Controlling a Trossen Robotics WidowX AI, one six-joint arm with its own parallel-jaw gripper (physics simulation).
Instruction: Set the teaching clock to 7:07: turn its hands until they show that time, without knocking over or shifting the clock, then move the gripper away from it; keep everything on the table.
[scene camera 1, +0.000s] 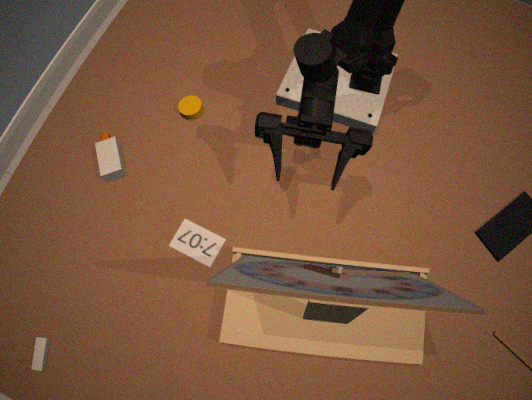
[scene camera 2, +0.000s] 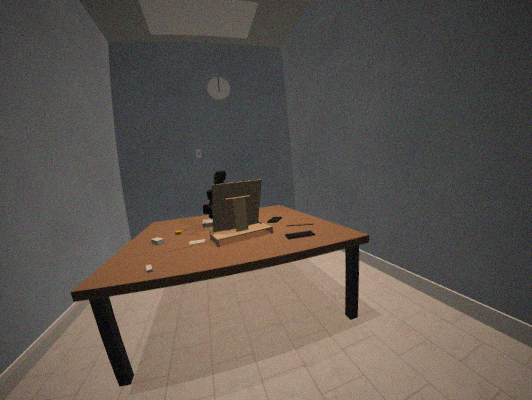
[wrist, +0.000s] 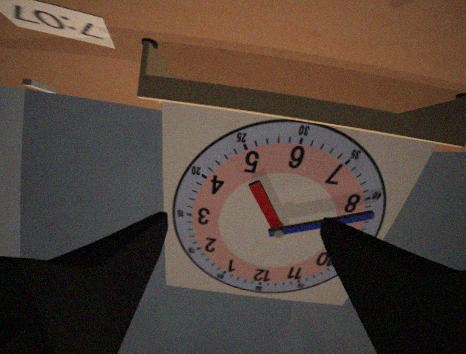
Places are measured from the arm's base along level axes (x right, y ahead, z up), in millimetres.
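Where they show: gripper, fingertip midpoint: (scene camera 1: 305, 185) (wrist: 245, 222); arm's base, link origin: (scene camera 1: 365, 79).
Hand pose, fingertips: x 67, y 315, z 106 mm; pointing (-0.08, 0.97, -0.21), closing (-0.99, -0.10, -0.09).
Things, the pixels of their top centre, and the offset from my fingertips.
- short red hand, top centre: (wrist: 263, 239) (scene camera 1: 327, 265) dx -58, dy +133, dz +62 mm
- yellow disc, top centre: (scene camera 1: 189, 105) (scene camera 2: 178, 231) dx +279, dy -173, dz -114 mm
- white box, top centre: (scene camera 1: 107, 151) (scene camera 2: 156, 238) dx +408, dy -27, dz -105 mm
- small white block, top centre: (scene camera 1: 38, 353) (wrist: 40, 89) (scene camera 2: 148, 267) dx +399, dy +385, dz -122 mm
- black slab, top centre: (scene camera 1: 513, 224) dx -408, dy -73, dz -126 mm
- thin stick, top centre: (scene camera 1: 529, 364) dx -465, dy +186, dz -126 mm
The teaching clock (scene camera 1: 370, 287) (scene camera 2: 220, 210) (wrist: 250, 250) stands upright on its wooden stand. In the wrist view its face appears upside down. The short red hand (scene camera 1: 320, 270) (wrist: 265, 204) points just short of 5, on the side of 4. The long blue hand (wrist: 305, 228) points between 8 and 9, a little past the 40 mark. My gripper (scene camera 1: 305, 184) (wrist: 245, 222) is open and empty, in front of the face and apart from it. In the wrist view its right fingertip overlaps part of the blue hand. The gripper is hidden behind the clock in scene camera 2.
A card reading 7:07 (scene camera 1: 197, 242) (scene camera 2: 197, 242) (wrist: 60, 25) lies beside the stand. A yellow disc (scene camera 1: 190, 106) (scene camera 2: 178, 232), a white box (scene camera 1: 109, 156) (scene camera 2: 157, 241), a small white block (scene camera 1: 40, 354) (scene camera 2: 149, 268), a black slab (scene camera 1: 507, 227) and a thin stick (scene camera 1: 512, 351) lie on the table.
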